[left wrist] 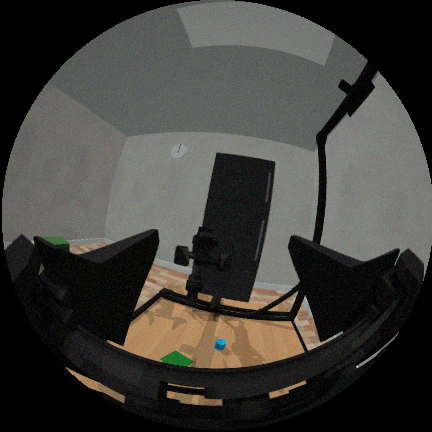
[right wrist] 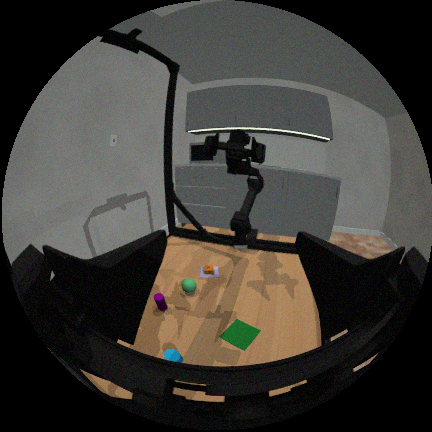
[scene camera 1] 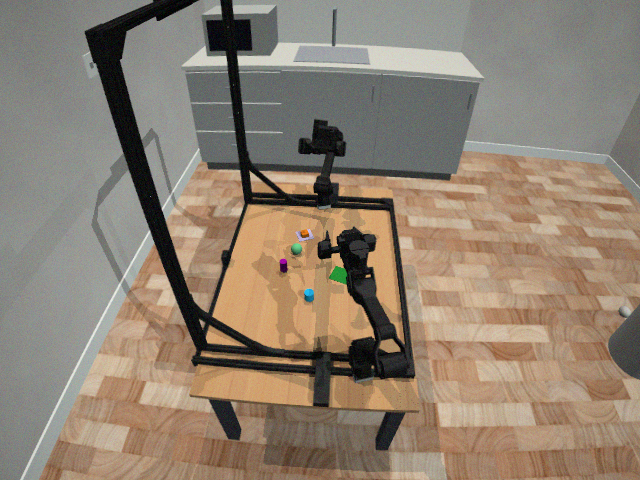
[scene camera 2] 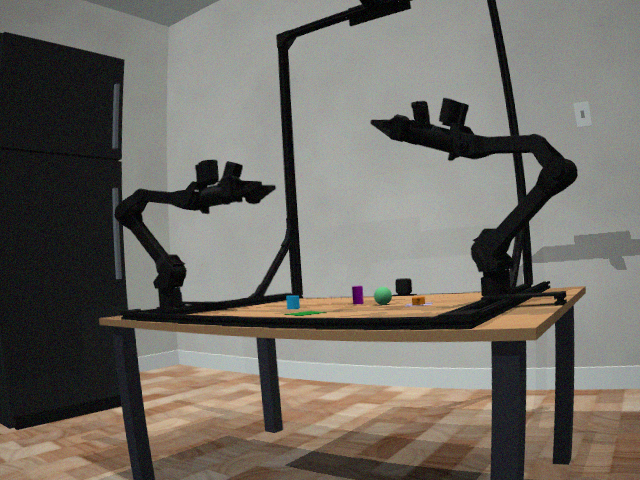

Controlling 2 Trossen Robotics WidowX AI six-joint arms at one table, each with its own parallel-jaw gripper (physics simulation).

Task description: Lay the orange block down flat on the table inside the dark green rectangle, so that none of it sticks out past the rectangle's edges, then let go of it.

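Frame: origin at the left arm's base, x ahead, y left, z up, level; metres.
Seen in the pictures: left gripper, between the fingertips: point(left wrist: 226, 239) point(right wrist: 235, 134) point(scene camera 1: 326, 150) point(scene camera 2: 376, 123); right gripper, between the fingertips: point(left wrist: 204, 265) point(right wrist: 233, 237) point(scene camera 1: 340, 229) point(scene camera 2: 268, 185); left arm's base, origin of its link: point(right wrist: 239, 241) point(scene camera 1: 323, 202) point(scene camera 2: 497, 296); right arm's base, origin of its link: point(left wrist: 191, 298) point(scene camera 1: 361, 370) point(scene camera 2: 170, 307).
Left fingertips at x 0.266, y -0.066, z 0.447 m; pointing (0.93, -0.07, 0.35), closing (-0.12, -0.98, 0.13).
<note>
Pixels of each thing's top centre, then the offset from my left fingertips to it. "spot": a spot on its surface instead.
- small orange block, centre of its top: point(scene camera 2: 418, 297) point(right wrist: 208, 267) point(scene camera 1: 304, 232) 0.060 m back, 0.074 m right, 0.447 m down
- pale lilac square, a spot on its surface: point(right wrist: 216, 275) point(scene camera 1: 312, 237) spot: 0.035 m back, 0.044 m right, 0.465 m down
- dark green rectangle, a spot on its surface: point(scene camera 2: 305, 313) point(right wrist: 242, 332) point(left wrist: 174, 360) point(scene camera 1: 342, 274) spot: 0.214 m ahead, 0.025 m left, 0.465 m down
- green ball, centre of its top: point(scene camera 2: 382, 287) point(right wrist: 187, 279) point(scene camera 1: 296, 244) 0.045 m ahead, 0.133 m right, 0.417 m down
- purple cylinder, centre of its top: point(scene camera 2: 357, 286) point(right wrist: 158, 296) point(scene camera 1: 283, 261) 0.134 m ahead, 0.206 m right, 0.415 m down
- blue cylinder, centre of its top: point(right wrist: 171, 354) point(scene camera 2: 292, 296) point(scene camera 1: 309, 292) point(left wrist: 220, 341) 0.307 m ahead, 0.137 m right, 0.430 m down
The small orange block point(scene camera 1: 305, 234) point(scene camera 2: 418, 300) point(right wrist: 208, 269) rests on a pale lilac square point(scene camera 1: 311, 238) point(right wrist: 216, 275) on the table; it does not show in the left wrist view. The dark green rectangle point(scene camera 1: 338, 275) point(scene camera 2: 305, 313) point(left wrist: 176, 359) point(right wrist: 240, 334) lies flat on the table, apart from the block, with nothing on it; the right arm hides part of it in scene camera 1. My left gripper point(scene camera 1: 321, 148) point(scene camera 2: 373, 122) point(left wrist: 226, 239) point(right wrist: 235, 134) is open and empty, high above the table. My right gripper point(scene camera 1: 348, 238) point(scene camera 2: 273, 187) point(left wrist: 204, 265) is open and empty, raised above the table but lower.
A green ball point(scene camera 1: 296, 249) point(scene camera 2: 382, 296) point(right wrist: 189, 285) lies near the block. A purple cylinder point(scene camera 1: 283, 265) point(scene camera 2: 357, 295) point(right wrist: 160, 302) stands beyond the ball. A blue cylinder point(scene camera 1: 309, 295) point(scene camera 2: 293, 302) point(left wrist: 220, 344) point(right wrist: 173, 356) stands near the green rectangle. Black frame bars point(scene camera 1: 398, 268) edge the table.
</note>
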